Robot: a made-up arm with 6 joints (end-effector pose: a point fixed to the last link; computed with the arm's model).
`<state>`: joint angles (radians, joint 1 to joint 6).
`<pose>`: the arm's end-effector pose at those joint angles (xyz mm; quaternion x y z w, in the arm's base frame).
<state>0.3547 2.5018 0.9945 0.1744 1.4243 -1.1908</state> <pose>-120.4 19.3 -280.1 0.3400 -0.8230 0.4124 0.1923</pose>
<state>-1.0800 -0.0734 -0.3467 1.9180 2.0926 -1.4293</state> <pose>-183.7 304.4 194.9 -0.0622 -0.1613 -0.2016 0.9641</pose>
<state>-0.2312 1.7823 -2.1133 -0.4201 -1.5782 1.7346</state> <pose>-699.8 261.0 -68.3 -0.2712 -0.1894 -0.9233 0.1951</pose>
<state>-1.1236 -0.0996 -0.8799 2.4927 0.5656 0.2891</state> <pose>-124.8 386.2 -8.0 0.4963 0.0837 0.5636 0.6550</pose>
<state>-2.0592 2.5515 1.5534 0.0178 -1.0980 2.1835</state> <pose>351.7 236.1 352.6 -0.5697 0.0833 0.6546 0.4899</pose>
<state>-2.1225 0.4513 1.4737 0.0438 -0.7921 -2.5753</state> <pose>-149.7 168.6 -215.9 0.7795 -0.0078 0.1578 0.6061</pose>
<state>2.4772 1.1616 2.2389 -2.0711 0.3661 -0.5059</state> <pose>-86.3 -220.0 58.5 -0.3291 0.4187 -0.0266 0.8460</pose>
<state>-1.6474 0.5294 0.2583 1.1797 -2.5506 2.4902</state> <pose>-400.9 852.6 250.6 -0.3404 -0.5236 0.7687 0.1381</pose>
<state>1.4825 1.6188 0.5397 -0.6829 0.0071 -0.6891</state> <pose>209.2 143.7 286.0 -0.2662 -0.8760 0.3565 0.1861</pose>
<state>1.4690 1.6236 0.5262 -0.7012 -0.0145 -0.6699</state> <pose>215.7 140.5 286.4 -0.2663 -0.8699 0.3608 0.2054</pose>
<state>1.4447 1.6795 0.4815 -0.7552 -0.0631 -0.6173</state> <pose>234.0 137.5 277.3 -0.2670 -0.8472 0.3854 0.2500</pose>
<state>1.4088 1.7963 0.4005 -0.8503 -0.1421 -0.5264</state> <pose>267.5 132.8 254.0 -0.2729 -0.7977 0.4321 0.3201</pose>
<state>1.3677 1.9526 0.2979 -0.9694 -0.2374 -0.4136</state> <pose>310.4 122.6 217.6 -0.2901 -0.7210 0.4881 0.3973</pose>
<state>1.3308 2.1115 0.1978 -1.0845 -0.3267 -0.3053</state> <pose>351.0 105.7 177.7 -0.3174 -0.6330 0.5366 0.4589</pose>
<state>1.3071 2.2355 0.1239 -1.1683 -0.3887 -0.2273</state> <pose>378.9 88.4 147.6 -0.3447 -0.5617 0.5676 0.4935</pose>
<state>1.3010 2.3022 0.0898 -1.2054 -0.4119 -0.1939</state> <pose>390.4 79.8 133.8 -0.3605 -0.5278 0.5814 0.5034</pose>
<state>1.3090 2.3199 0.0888 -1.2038 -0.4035 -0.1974</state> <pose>389.2 81.3 132.5 -0.3635 -0.5278 0.5843 0.4980</pose>
